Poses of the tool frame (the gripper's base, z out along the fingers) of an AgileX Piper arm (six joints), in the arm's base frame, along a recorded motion.
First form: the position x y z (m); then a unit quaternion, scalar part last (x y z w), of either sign.
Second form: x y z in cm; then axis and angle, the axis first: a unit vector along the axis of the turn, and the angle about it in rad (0 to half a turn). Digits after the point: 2 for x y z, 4 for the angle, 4 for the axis.
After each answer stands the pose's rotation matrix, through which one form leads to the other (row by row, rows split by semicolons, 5 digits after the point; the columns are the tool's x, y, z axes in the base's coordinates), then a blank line. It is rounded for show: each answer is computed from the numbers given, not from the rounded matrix.
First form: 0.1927 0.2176 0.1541 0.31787 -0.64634 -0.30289 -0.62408
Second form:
19.27 21.76 15.41 -0.4068 0.8272 0.3876 1.7937
-0.01898 -0.78895 0.61417; -0.03285 0.61444 0.78828; -0.99928 -0.00521 -0.03758

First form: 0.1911 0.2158 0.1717 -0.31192 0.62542 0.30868 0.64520
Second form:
19.11 21.58 17.17 -0.4083 0.8186 0.4040 1.7390
0.02714 -0.78847 0.61447; 0.00816 0.61485 0.78860; -0.99960 -0.01639 0.02312

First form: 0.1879 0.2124 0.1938 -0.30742 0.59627 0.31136 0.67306
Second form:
18.79 21.24 19.38 -0.4157 0.8062 0.4210 1.6649
0.09503 -0.78574 0.61121; 0.05252 0.61710 0.78513; -0.99409 -0.04251 0.09991

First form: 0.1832 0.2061 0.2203 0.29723 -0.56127 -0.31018 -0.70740
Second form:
18.32 20.61 22.03 -0.4205 0.7941 0.4388 1.5700
0.17753 -0.77250 0.60970; 0.10519 0.63088 0.76871; -0.97848 -0.07233 0.19326

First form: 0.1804 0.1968 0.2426 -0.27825 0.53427 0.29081 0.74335
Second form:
18.04 19.68 24.26 -0.4160 0.7987 0.4348 1.4655
0.25998 -0.72966 0.63246; 0.13503 0.67602 0.72441; -0.95613 -0.10293 0.27427

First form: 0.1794 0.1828 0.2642 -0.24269 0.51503 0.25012 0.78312
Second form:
17.94 18.28 26.42 -0.3903 0.8282 0.4022 1.3422
0.34436 -0.64174 0.68526; 0.14176 0.75708 0.63775; -0.92807 -0.12247 0.35169

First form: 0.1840 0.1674 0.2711 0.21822 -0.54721 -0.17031 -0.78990
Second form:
18.40 16.74 27.11 -0.3558 0.8923 0.2777 1.3203
0.34312 -0.50788 0.79015; 0.03023 0.84675 0.53113; -0.93881 -0.15835 0.30589

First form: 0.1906 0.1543 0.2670 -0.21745 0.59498 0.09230 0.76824
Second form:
19.06 15.43 26.70 -0.3397 0.9294 0.1442 1.3894
0.27496 -0.40057 0.87404; -0.11694 0.88839 0.44394; -0.95432 -0.22427 0.19743

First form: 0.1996 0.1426 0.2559 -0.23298 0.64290 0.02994 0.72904
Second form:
19.96 14.26 25.59 -0.3404 0.9393 0.0437 1.5078
0.17156 -0.34322 0.92345; -0.25591 0.88965 0.37820; -0.95135 -0.30121 0.06480

